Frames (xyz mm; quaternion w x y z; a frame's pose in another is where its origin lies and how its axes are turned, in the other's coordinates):
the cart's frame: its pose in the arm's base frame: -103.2 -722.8 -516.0 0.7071 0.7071 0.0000 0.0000
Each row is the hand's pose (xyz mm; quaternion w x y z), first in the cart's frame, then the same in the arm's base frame.
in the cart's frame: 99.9 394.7 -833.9 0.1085 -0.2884 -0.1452 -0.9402
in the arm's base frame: -3.3 111.1 -121.3 0.2806 -0.1272 0.5621 -0.7675
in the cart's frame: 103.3 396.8 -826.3 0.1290 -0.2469 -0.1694 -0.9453
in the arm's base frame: 0.1 103.5 -119.2 0.2658 -0.0834 0.5487 -0.7883
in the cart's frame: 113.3 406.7 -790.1 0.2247 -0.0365 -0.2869 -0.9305
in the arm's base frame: 10.1 67.3 -109.3 0.1847 0.1331 0.4551 -0.8608
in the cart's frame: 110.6 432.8 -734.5 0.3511 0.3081 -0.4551 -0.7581
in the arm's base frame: 7.4 11.7 -83.2 0.0304 0.4661 0.2143 -0.8578
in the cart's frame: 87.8 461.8 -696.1 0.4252 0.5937 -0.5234 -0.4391
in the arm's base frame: -15.4 -26.7 -54.2 0.1191 -0.7205 0.0596 0.6806
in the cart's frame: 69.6 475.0 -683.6 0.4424 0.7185 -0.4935 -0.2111
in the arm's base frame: -33.6 -39.2 -41.0 0.1952 -0.8209 0.1997 0.4982
